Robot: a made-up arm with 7 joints.
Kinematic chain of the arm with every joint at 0, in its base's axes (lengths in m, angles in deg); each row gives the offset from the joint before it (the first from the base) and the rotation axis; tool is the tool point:
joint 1: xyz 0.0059 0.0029 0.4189 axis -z
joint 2: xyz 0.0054 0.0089 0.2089 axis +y
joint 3: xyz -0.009 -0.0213 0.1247 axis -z
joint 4: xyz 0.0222 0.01 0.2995 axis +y
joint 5: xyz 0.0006 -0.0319 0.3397 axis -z
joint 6: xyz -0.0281 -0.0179 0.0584 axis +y
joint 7: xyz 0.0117 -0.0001 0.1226 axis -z
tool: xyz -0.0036 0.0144 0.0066
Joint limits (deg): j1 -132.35..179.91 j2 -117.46..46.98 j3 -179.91..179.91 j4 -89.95..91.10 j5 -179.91..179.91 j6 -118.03..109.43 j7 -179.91..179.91
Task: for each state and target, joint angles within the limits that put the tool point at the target. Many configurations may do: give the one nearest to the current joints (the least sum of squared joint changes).
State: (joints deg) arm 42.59 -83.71 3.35 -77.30 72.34 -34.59 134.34
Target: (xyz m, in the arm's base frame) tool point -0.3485 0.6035 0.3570
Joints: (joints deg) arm 49.60 -72.41 9.92 -67.65 74.30 -35.28 134.10
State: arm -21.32 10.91 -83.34 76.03 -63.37 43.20 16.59
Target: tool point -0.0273 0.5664 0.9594
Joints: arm -32.12 25.83 -75.22 87.47 -61.60 37.00 15.98
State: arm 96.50 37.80 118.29 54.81 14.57 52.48 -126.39
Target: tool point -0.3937 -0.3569 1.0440
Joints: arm 75.05 46.98 98.12 75.11 8.93 64.40 -126.92
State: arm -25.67 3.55 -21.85 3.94 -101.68 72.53 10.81
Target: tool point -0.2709 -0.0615 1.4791
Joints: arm -21.40 -17.23 -23.03 -0.02 -102.30 49.73 8.44
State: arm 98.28 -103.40 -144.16 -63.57 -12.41 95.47 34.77
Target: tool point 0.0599 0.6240 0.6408
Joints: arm 110.56 -113.38 -148.04 -83.22 -12.67 109.43 36.23
